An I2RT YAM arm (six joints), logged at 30 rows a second.
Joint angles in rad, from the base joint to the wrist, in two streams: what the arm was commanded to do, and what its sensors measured. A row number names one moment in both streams.
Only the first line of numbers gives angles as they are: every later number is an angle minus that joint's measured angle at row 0.
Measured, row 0:
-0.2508 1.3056 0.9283 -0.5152 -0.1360 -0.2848
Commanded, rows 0 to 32:
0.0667 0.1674 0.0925 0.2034 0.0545 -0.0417
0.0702 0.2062 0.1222 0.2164 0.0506 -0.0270
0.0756 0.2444 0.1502 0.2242 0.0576 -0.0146
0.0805 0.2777 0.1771 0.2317 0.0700 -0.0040
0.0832 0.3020 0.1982 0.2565 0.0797 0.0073
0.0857 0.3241 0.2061 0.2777 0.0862 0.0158
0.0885 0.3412 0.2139 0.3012 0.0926 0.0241
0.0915 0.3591 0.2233 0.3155 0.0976 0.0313
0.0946 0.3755 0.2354 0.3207 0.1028 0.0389
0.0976 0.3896 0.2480 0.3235 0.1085 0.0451
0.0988 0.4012 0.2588 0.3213 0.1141 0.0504
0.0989 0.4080 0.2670 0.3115 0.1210 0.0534
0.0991 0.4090 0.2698 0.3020 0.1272 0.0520
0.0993 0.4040 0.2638 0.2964 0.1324 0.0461
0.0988 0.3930 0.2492 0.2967 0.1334 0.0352
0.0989 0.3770 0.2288 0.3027 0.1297 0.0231
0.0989 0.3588 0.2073 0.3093 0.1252 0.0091
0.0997 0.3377 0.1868 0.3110 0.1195 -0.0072
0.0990 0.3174 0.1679 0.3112 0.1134 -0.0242
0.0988 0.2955 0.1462 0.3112 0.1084 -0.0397
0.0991 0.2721 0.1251 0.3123 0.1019 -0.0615
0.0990 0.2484 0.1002 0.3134 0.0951 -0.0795
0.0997 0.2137 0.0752 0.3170 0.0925 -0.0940
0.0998 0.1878 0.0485 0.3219 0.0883 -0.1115
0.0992 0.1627 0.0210 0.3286 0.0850 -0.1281
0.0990 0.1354 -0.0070 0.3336 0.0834 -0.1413
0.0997 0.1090 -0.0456 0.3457 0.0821 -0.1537
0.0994 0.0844 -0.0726 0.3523 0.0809 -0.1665
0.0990 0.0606 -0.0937 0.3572 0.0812 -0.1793
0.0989 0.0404 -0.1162 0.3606 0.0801 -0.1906
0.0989 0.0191 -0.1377 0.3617 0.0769 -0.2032
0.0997 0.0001 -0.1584 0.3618 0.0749 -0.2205
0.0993 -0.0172 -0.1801 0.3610 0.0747 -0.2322
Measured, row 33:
0.0896 0.0450 -0.1137 0.3334 0.1114 -0.1606
